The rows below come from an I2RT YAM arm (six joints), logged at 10 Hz.
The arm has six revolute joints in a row. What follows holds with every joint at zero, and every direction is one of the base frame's. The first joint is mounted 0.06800 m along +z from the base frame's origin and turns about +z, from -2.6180 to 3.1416 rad. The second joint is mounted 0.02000 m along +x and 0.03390 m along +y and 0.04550 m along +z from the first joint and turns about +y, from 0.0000 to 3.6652 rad. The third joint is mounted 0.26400 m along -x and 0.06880 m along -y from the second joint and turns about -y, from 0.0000 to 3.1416 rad. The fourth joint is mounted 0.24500 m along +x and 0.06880 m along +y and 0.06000 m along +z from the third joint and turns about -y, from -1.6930 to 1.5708 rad. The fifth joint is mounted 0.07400 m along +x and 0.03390 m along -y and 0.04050 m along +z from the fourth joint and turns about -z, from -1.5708 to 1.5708 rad. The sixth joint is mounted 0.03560 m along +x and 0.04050 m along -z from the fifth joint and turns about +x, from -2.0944 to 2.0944 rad. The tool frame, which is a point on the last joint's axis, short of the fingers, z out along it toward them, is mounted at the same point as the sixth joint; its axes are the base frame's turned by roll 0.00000, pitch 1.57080 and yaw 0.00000 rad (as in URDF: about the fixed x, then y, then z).
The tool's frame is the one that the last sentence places.
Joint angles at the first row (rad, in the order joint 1, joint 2, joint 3, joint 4, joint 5, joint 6):
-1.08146 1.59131 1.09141 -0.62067 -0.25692 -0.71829
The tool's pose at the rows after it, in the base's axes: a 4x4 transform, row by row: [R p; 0 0 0 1], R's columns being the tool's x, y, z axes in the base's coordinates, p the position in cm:
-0.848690 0.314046 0.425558 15.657; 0.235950 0.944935 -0.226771 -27.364; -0.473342 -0.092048 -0.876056 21.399; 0 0 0 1
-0.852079 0.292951 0.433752 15.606; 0.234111 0.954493 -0.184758 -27.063; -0.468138 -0.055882 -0.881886 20.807; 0 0 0 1
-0.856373 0.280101 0.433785 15.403; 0.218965 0.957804 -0.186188 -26.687; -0.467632 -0.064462 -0.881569 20.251; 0 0 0 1
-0.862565 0.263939 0.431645 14.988; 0.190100 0.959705 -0.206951 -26.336; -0.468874 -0.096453 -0.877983 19.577; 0 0 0 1
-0.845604 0.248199 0.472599 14.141; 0.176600 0.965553 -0.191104 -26.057; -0.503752 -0.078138 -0.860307 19.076; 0 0 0 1
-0.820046 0.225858 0.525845 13.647; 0.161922 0.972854 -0.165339 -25.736; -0.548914 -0.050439 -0.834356 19.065; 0 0 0 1
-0.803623 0.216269 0.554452 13.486; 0.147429 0.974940 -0.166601 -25.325; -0.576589 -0.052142 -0.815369 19.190; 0 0 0 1
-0.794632 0.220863 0.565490 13.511; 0.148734 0.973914 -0.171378 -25.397; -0.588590 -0.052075 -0.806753 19.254; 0 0 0 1
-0.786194 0.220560 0.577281 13.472; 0.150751 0.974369 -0.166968 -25.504; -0.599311 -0.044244 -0.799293 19.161; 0 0 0 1
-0.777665 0.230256 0.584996 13.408; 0.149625 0.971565 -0.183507 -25.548; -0.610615 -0.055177 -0.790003 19.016; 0 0 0 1
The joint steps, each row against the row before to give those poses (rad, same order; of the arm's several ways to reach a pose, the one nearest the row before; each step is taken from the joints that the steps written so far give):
-0.00001 0.00369 0.00305 -0.02109 -0.01547 -0.00602
0.00001 0.00716 -0.01195 -0.01506 -0.02812 -0.01281
0.00000 -0.01026 -0.03378 0.02487 0.00067 -0.01535
-0.00553 -0.01647 -0.04740 0.04753 0.00995 -0.02930
-0.02743 -0.01763 -0.04175 0.02760 -0.05704 -0.02838
-0.01846 -0.01865 -0.02311 0.00883 -0.07127 -0.01930
-0.00227 -0.02415 -0.02329 0.02018 -0.02891 -0.00212
-0.00132 -0.00144 -0.00165 0.01277 -0.00946 0.00828
-0.00456 0.00423 -0.00145 0.00824 -0.01605 0.00182
-0.00282 -0.00376 -0.01419 0.03215 -0.00143 0.00906

